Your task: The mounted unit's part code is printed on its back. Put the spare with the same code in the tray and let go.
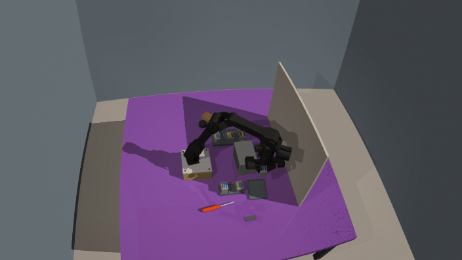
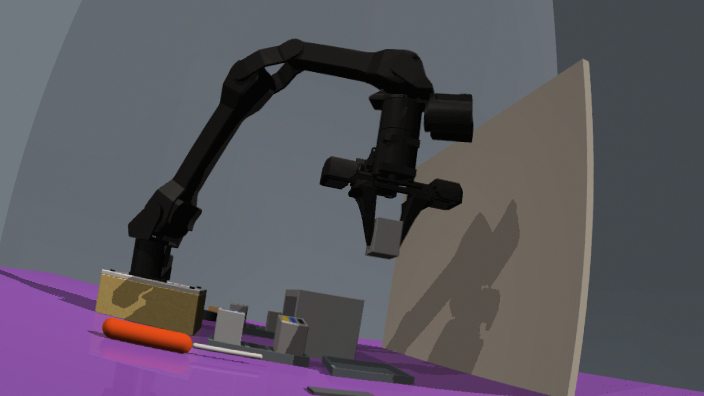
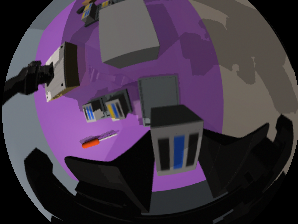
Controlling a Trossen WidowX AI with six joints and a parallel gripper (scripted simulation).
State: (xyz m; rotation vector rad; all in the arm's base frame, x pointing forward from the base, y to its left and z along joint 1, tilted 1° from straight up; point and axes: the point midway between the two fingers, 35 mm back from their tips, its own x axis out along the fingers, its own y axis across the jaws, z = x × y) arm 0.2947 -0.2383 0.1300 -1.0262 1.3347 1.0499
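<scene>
The dark grey tray is 16 cm below my gripper tip. The rest, counted from my gripper tip: holder (16 cm below, 13 cm behind, 4 cm to the left); then grey spare block (2 cm above); then grey box (20 cm to the left, 12 cm below).
</scene>
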